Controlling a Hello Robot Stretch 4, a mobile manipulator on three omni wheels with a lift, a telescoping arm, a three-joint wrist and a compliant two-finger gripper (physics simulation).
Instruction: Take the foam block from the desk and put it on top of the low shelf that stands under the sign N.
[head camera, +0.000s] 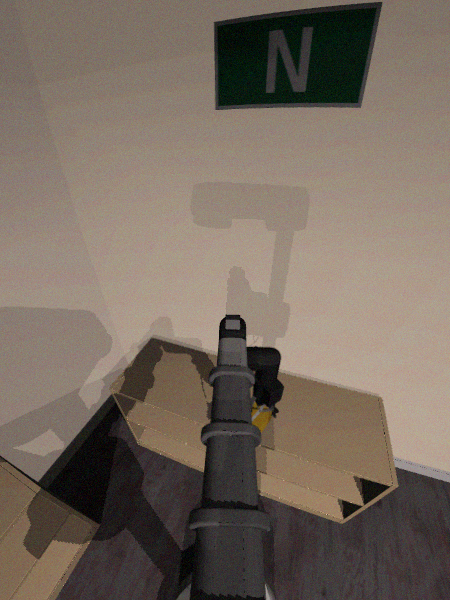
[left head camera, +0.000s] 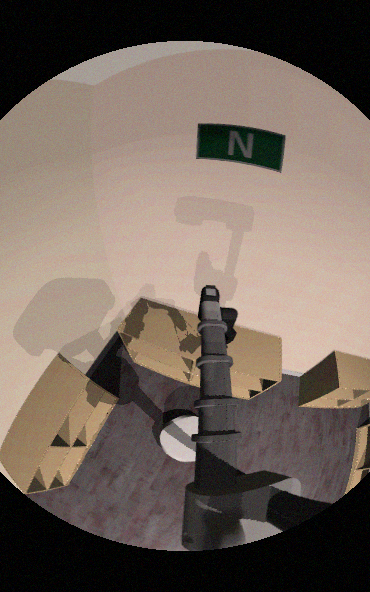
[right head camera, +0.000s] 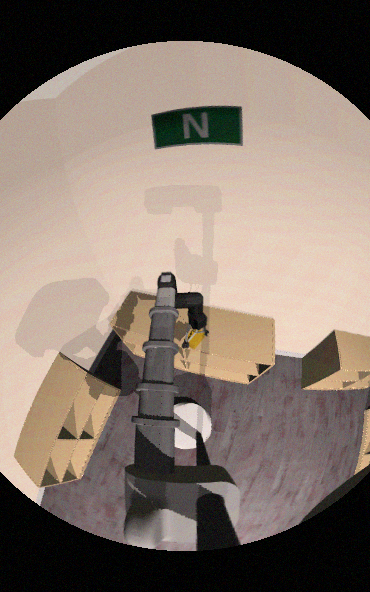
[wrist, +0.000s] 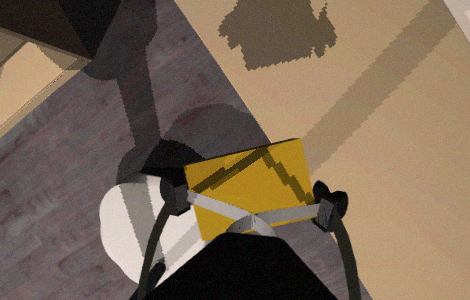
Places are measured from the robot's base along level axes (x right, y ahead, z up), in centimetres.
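Pixels of known places: gripper, fingertip midpoint: (head camera: 257, 425) (right head camera: 195, 340) (wrist: 253, 189); robot's base, link origin: (left head camera: 185, 436) (right head camera: 186, 424).
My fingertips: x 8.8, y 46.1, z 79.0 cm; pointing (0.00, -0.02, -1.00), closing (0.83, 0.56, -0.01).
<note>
For each thing: its top centre in the pictures, then the offset to it from my fingertips. "pt": a spot on its surface instead. Level surfaces: height alone.
- yellow foam block, top centre: (wrist: 249, 193) (head camera: 256, 416) (right head camera: 193, 335) dx -0.6, dy +0.5, dz +4.6 cm
- low shelf, surface height: dz -20.7 cm
- green sign N, top centre: (head camera: 291, 10) (right head camera: 193, 106) (left head camera: 240, 125) dx +4.3, dy +44.5, dz +103.4 cm
- further shelf, surface spot: (right head camera: 325, 357) pt dx +114.7, dy -13.3, dz -38.1 cm
The yellow foam block (head camera: 261, 421) (right head camera: 197, 341) (wrist: 250, 175) is held tilted between both fingertips of my gripper (right head camera: 196, 338) (wrist: 253, 189), which is shut on it. The low shelf (head camera: 330, 420) (left head camera: 260, 345) (right head camera: 240, 327) (wrist: 400, 190) stands against the wall under the green sign N (head camera: 290, 65) (left head camera: 241, 145) (right head camera: 196, 126). The block is above the shelf's front part; in the wrist view it overlaps the front edge, with shelf top to its right and floor to its left. Its height above the top is hard to tell. My arm hides part of the shelf. The desk does not show.
Another low shelf (head camera: 22, 505) (left head camera: 37, 415) (right head camera: 50, 400) stands at the left, near the N shelf's left end. A further shelf (left head camera: 320, 380) (right head camera: 325, 357) stands at the right. My white round base part (left head camera: 177, 440) (right head camera: 192, 425) (wrist: 120, 225) is below the arm. Shadows cross the shelf tops.
</note>
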